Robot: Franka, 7 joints.
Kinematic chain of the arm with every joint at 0, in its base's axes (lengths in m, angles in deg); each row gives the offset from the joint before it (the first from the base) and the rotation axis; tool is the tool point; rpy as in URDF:
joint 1: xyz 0 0 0.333 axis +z
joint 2: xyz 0 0 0 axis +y
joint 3: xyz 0 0 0.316 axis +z
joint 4: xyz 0.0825 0 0 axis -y
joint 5: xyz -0.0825 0 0.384 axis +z
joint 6: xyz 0 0 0 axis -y
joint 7: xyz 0.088 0 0 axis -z
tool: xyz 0 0 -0.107 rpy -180 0 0
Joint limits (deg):
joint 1: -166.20..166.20
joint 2: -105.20..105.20
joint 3: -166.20..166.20
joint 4: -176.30..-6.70
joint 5: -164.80..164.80
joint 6: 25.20..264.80
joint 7: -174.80..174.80
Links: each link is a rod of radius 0.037 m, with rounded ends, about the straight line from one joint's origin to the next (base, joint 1, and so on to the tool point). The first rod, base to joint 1, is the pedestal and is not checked.
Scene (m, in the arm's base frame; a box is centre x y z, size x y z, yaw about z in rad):
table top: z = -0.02
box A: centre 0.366 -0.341 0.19 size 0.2 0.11 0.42 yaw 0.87
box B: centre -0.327 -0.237 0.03 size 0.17 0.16 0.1 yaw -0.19
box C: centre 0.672 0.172 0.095 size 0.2 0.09 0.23 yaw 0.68
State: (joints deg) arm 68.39 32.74 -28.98 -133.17 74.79 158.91 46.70
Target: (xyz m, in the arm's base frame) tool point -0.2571 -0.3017 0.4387
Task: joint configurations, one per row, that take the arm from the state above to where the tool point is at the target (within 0.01 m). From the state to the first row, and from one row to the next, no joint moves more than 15 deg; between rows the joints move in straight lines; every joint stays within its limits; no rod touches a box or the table.
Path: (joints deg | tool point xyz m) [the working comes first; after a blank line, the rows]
Joints at the target: -4.85 41.82 -114.39 -152.58 81.14 180.38 46.70
Straight joint move there: touches box A.

1: 53.99 45.83 -43.20 -144.95 72.72 155.22 57.24 | 0.3760 -0.0552 0.0728
2: 39.59 58.92 -57.41 -156.72 70.66 151.54 67.78 | 0.1966 -0.2613 0.1146
3: 25.19 72.01 -71.63 -168.50 68.59 147.85 78.33 | -0.0201 -0.3021 0.2110
4: 15.18 61.95 -85.88 -163.19 72.78 158.70 67.78 | -0.0509 -0.3505 0.2782
5: 5.16 51.88 -100.13 -157.89 76.96 169.54 57.24 | -0.1381 -0.3598 0.3627
6: -4.85 41.82 -114.39 -152.58 81.14 180.38 46.70 | -0.2571 -0.3017 0.4387

